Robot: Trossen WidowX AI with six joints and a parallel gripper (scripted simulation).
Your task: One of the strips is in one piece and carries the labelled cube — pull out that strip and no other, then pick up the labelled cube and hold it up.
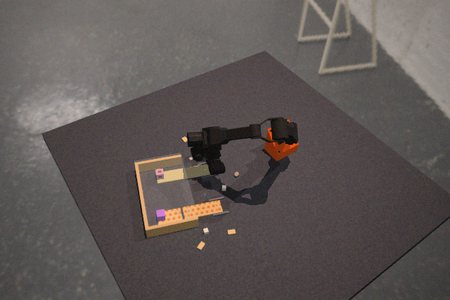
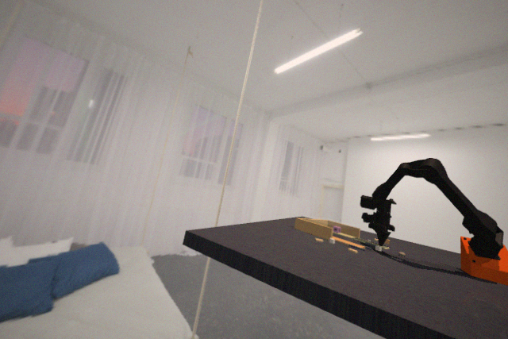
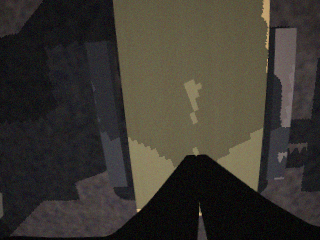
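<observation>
Now: gripper tip 9 cm short of the plain strip and 4 cm to the left of it. The rest, counted from my gripper tip: labelled cube 20 cm ahead, 10 cm to the right, 1 cm above.
</observation>
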